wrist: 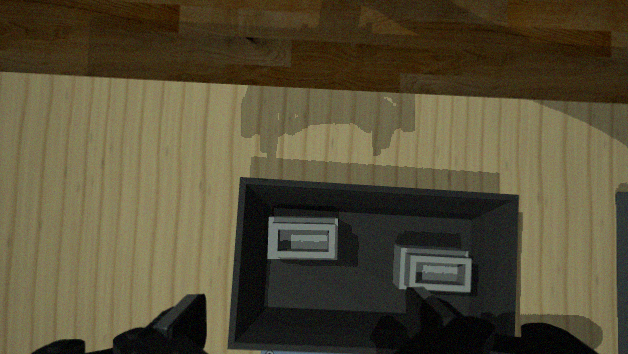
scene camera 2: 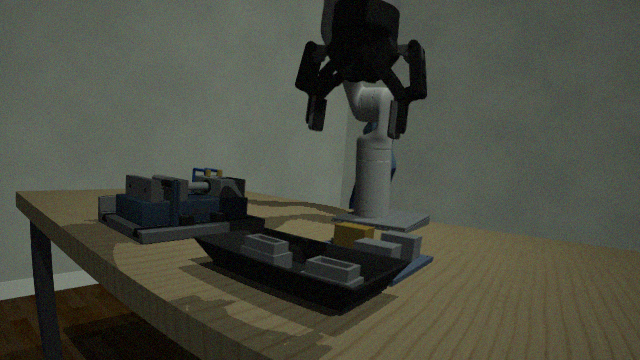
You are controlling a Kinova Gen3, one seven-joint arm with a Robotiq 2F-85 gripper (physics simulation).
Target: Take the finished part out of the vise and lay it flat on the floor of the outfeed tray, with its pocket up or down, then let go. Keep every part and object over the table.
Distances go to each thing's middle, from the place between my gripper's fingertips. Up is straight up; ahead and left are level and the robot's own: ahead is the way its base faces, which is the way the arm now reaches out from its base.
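Labels:
With the yellow block [scene camera 2: 345, 233] as my reference, I find my gripper 160 mm above it, 230 mm past it and 90 mm to the left of it. The vise [scene camera 2: 128, 207] is 400 mm to the right of my hand, 140 mm below it and 110 mm behind it.

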